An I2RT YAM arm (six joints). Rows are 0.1 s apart.
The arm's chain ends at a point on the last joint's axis. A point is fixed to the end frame.
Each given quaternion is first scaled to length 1.
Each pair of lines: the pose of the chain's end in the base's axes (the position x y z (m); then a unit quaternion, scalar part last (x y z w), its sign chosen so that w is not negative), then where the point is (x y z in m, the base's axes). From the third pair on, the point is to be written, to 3 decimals.
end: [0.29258 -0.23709 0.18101 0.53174 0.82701 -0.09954 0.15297]
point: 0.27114 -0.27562 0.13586
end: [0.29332 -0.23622 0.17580 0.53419 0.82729 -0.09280 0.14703]
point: 0.27167 -0.27386 0.13000
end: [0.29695 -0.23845 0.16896 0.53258 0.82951 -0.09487 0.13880]
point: 0.275 -0.276 0.123
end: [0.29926 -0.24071 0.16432 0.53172 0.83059 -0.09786 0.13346]
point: 0.276 -0.278 0.119
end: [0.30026 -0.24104 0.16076 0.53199 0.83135 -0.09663 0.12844]
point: 0.277 -0.278 0.115
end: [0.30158 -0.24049 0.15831 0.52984 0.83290 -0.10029 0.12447]
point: 0.278 -0.278 0.113
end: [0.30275 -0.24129 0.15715 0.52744 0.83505 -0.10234 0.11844]
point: 0.279 -0.279 0.112
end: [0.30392 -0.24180 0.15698 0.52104 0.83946 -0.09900 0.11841]
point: 0.281 -0.279 0.112
